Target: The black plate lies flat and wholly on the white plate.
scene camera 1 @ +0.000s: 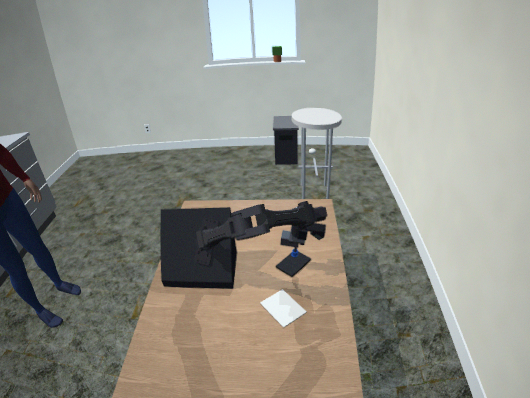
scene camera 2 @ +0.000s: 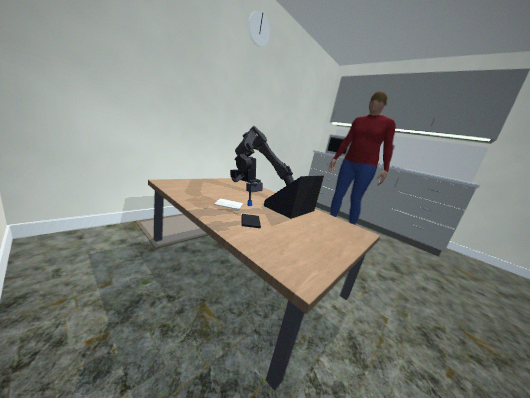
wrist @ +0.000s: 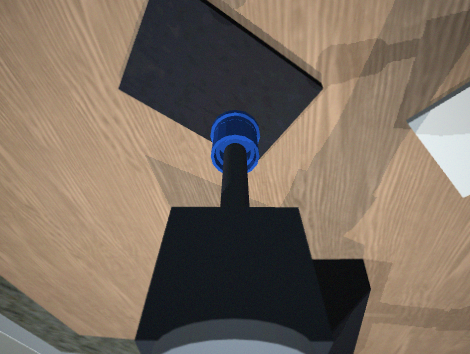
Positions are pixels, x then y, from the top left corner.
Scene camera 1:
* white plate: 281, 306, on the table
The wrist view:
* my suction cup: 231, 124
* white plate: 435, 125
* black plate: 191, 68, on the table
